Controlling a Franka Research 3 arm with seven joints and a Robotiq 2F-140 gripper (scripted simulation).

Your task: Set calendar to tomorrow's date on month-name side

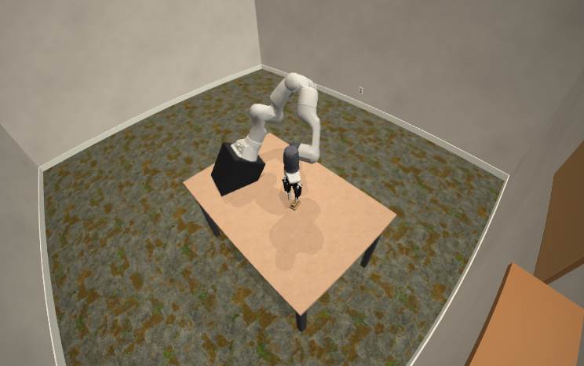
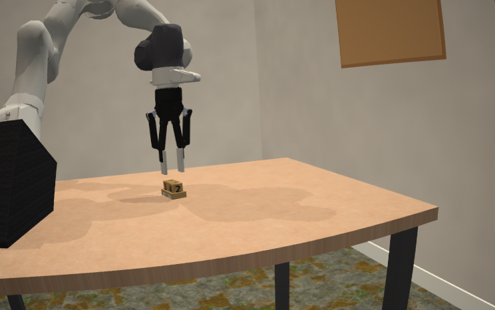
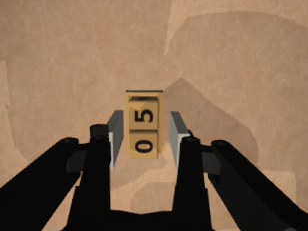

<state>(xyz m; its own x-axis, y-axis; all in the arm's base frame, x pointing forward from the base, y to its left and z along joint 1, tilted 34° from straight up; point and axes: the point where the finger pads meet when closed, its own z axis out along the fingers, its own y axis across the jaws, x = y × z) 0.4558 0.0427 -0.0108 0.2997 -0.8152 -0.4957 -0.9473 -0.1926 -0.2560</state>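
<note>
My hand is 70 mm above the cube, 30 mm to the right of it and 10 mm past it. Also, from my hand: wooden calendar tray 90 mm below, 20 mm to the left.
</note>
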